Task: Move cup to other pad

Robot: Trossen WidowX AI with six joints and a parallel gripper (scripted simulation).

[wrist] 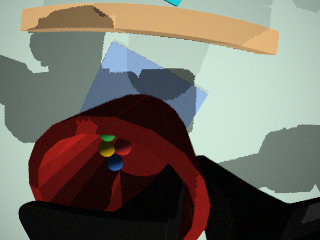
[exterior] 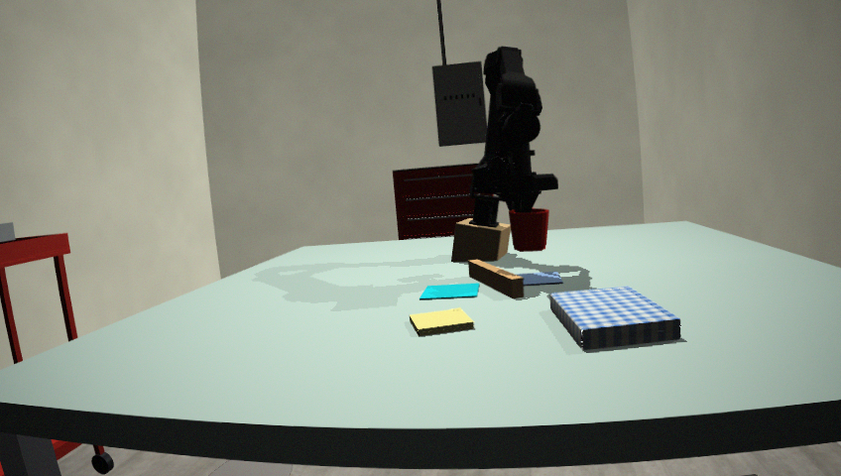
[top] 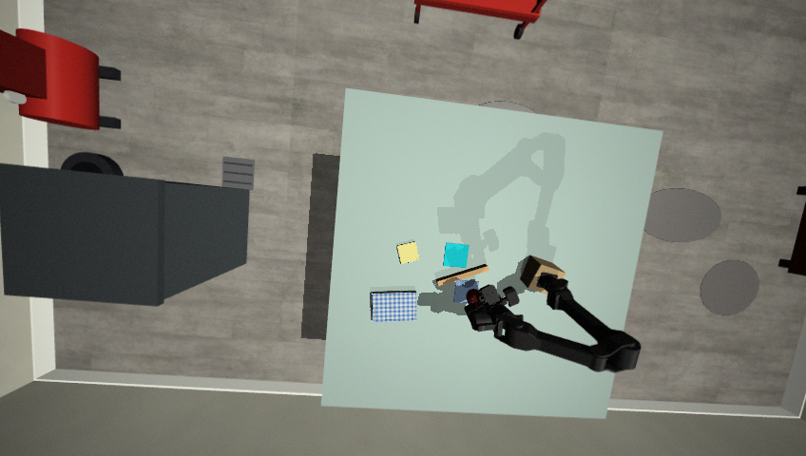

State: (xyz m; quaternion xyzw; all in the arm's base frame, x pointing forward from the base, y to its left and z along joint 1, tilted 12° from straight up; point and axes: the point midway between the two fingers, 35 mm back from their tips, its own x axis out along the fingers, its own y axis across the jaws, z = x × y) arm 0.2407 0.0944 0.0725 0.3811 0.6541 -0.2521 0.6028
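Now: the dark red cup 2 cm ahead of my hand, 2 cm to the left of it and 5 cm below it. The rest, counted from my hand: wooden bar: 7 cm ahead, 5 cm to the right, 12 cm below; checked blue box: 32 cm ahead, 14 cm to the left, 11 cm below; cyan pad: 11 cm ahead, 12 cm to the right, 14 cm below.
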